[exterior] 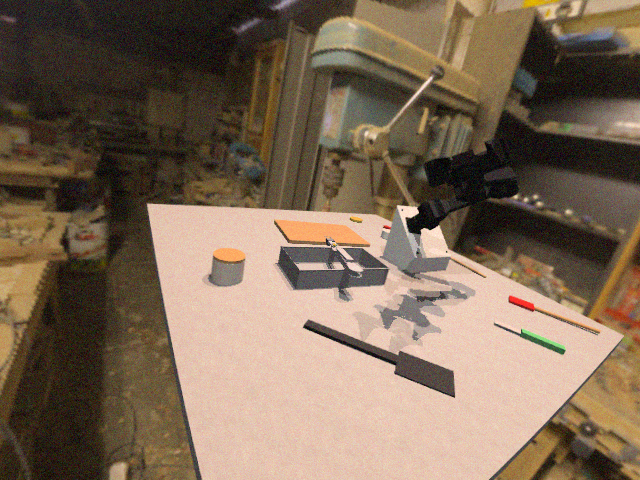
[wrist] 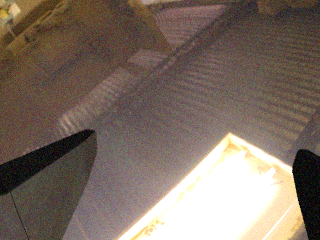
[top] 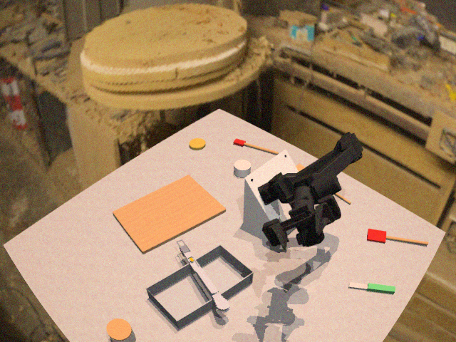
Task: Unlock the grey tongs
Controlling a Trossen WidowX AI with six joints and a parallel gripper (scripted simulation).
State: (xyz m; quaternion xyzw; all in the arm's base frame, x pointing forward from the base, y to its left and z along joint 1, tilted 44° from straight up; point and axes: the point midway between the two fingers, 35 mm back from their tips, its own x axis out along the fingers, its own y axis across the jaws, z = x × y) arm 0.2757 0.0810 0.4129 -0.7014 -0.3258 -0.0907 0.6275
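Now: the yellow lock piece 36 cm to the right of my gripper tip, 36 cm below it and 5 cm ahead of it. Round my gripper tip: green-handled tool 42 cm below, 33 cm behind, 12 cm to the left; roasting tin 40 cm below, 28 cm to the right, 9 cm ahead; dark spatula 42 cm below, 14 cm ahead, 9 cm to the left.
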